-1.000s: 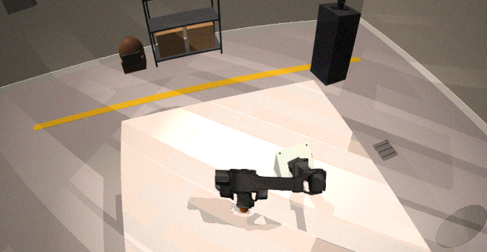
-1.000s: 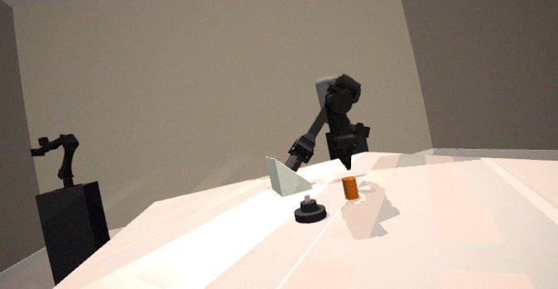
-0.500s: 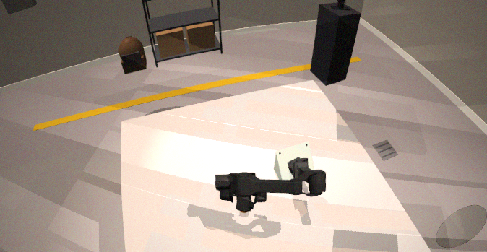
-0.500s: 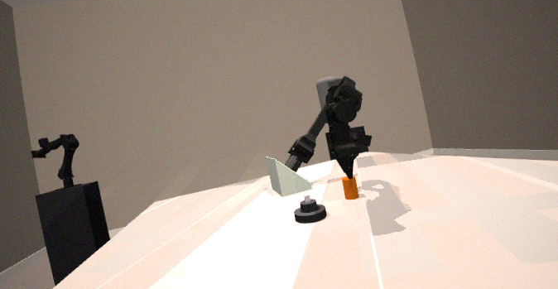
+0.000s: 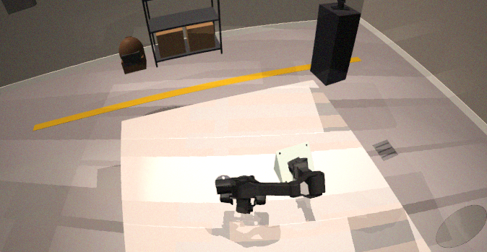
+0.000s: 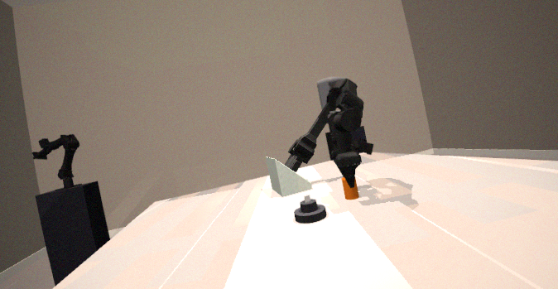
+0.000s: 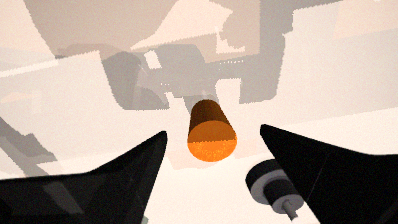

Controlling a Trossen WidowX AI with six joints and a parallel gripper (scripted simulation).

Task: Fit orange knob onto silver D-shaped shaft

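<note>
The orange knob lies right at my gripper tip. Also, from my gripper tip: round pedestal (3 cm ahead, 16 cm to the right, 1 cm below).
</note>
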